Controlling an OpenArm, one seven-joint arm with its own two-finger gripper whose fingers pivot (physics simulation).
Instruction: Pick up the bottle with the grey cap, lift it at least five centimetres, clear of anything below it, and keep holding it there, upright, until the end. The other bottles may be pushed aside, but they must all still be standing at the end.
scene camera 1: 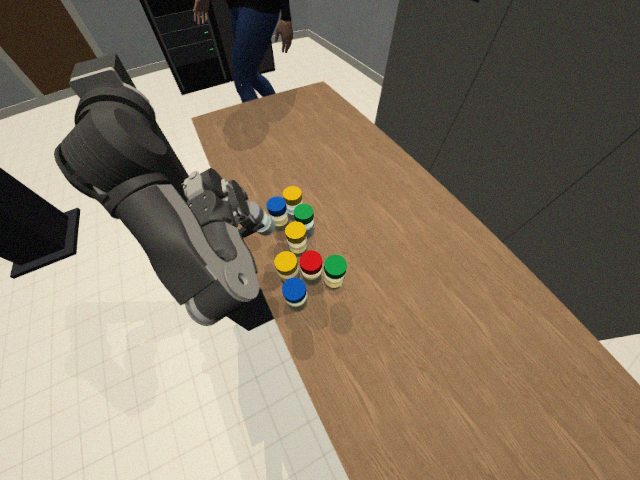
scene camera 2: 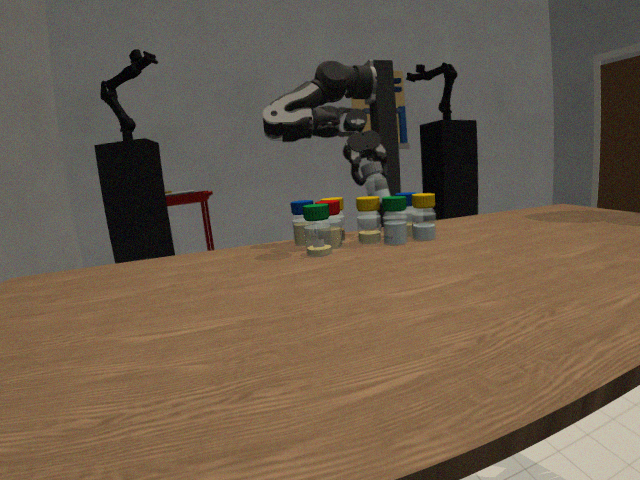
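Note:
The grey-capped bottle [scene camera 1: 265, 222] [scene camera 2: 377, 186] hangs in my gripper [scene camera 1: 249, 212] [scene camera 2: 370, 169], which is shut on it around the cap. The bottle is tilted, its cap leaning towards the arm. In scene camera 2 it is raised above the other bottles' caps; its base is hidden behind them. Standing nearby are a blue-capped bottle [scene camera 1: 276, 206] [scene camera 2: 405, 196], a yellow-capped one [scene camera 1: 292, 195] [scene camera 2: 423, 200], a green-capped one [scene camera 1: 303, 213] [scene camera 2: 394, 203] and another yellow-capped one [scene camera 1: 295, 231] [scene camera 2: 367, 203].
A second group stands upright: a yellow-capped bottle [scene camera 1: 285, 262], a red-capped one [scene camera 1: 311, 261] [scene camera 2: 327, 207], a green-capped one [scene camera 1: 335, 266] [scene camera 2: 316, 211] and a blue-capped one [scene camera 1: 294, 289] [scene camera 2: 301, 207]. All stand on the wooden table [scene camera 1: 413, 310] [scene camera 2: 310, 335] near its robot-side edge.

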